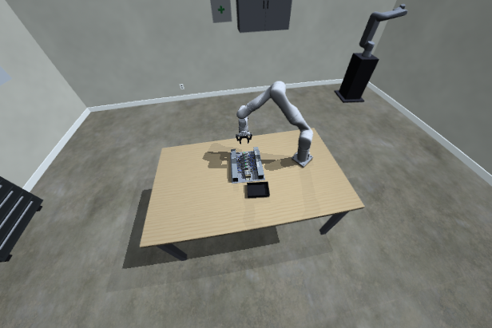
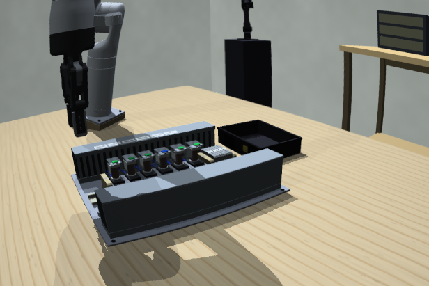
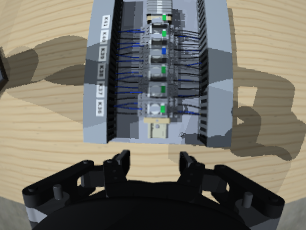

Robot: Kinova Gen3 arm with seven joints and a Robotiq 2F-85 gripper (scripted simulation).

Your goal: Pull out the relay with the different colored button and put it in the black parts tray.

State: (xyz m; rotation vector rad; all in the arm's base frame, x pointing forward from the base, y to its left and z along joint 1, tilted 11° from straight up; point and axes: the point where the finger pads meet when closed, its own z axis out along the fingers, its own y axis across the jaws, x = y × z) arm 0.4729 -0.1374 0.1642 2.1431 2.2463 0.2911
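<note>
Now: hand 10 mm past the relay, 140 mm to the right of it and 90 mm above it. From my hand the other things lie so: black parts tray (80 mm behind, 390 mm to the left, 130 mm below).
</note>
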